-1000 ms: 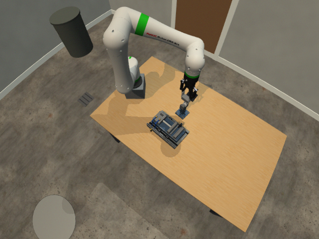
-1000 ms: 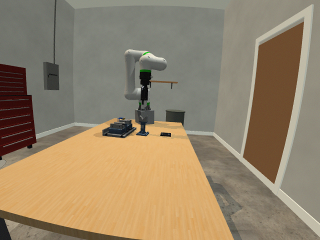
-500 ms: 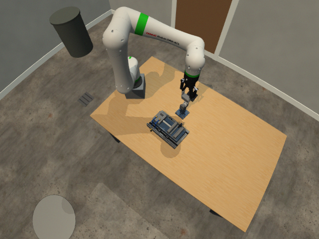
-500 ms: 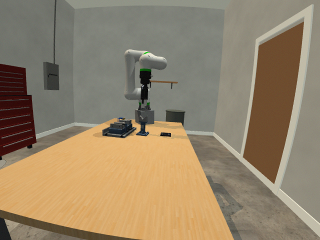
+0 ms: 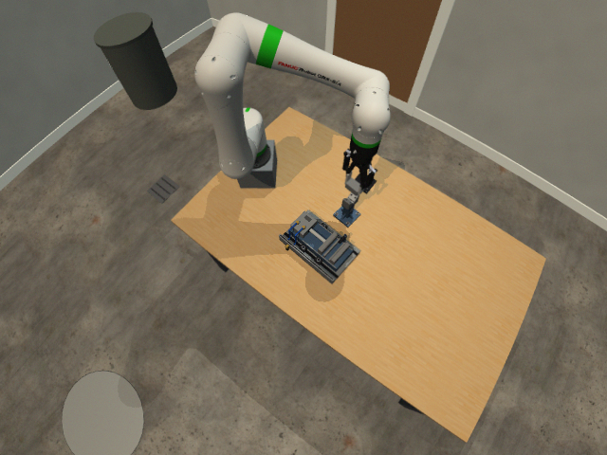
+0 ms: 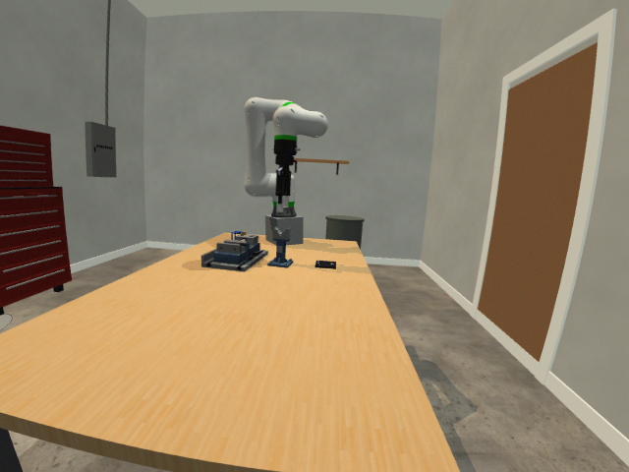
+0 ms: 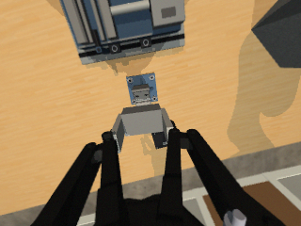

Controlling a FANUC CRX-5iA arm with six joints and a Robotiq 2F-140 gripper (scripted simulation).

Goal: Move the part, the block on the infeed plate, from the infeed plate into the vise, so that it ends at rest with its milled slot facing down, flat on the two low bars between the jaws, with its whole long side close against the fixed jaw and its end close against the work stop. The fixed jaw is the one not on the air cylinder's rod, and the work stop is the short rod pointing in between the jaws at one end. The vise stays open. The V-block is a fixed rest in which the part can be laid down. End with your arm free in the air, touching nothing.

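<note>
Now: hand 7 cm short of the fixed jaw, 21 cm to the left of it and 18 cm above it. Also, from my hand: white cylinder rod: 5 cm behind, 19 cm to the right, 18 cm below; then work stop: 4 cm ahead, 16 cm to the right, 17 cm below; then part: 3 cm below.
</note>
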